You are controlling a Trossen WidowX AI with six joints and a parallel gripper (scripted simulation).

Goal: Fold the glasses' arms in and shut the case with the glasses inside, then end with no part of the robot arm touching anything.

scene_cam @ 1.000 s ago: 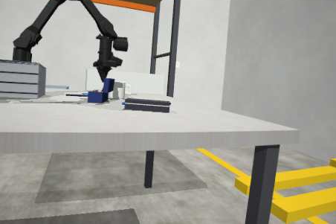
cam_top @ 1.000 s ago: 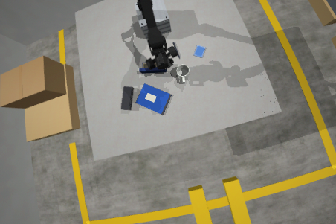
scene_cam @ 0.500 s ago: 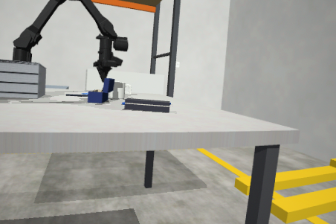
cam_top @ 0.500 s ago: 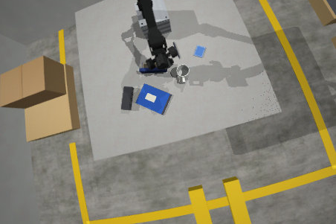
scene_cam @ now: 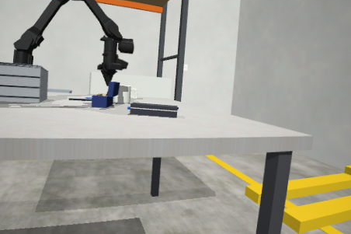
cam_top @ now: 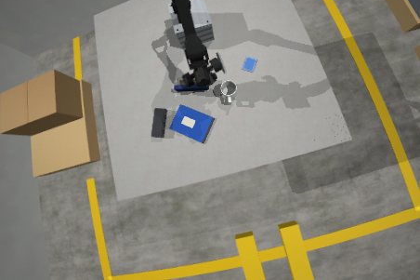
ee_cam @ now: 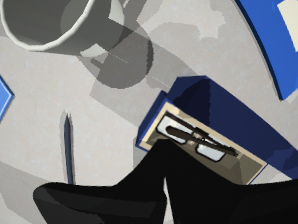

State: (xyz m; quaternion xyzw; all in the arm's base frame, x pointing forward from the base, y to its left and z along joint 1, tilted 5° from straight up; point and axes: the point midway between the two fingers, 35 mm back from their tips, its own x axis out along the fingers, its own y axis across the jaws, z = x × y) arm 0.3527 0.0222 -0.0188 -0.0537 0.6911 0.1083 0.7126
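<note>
Right now the case lid is 20 mm ahead of my hand, 80 mm to the right of it and 40 mm below it. Also, from my hand: dark flat box 140 mm ahead, 310 mm to the right, 100 mm below; small blue pad 50 mm behind, 260 mm to the left, 110 mm below.
</note>
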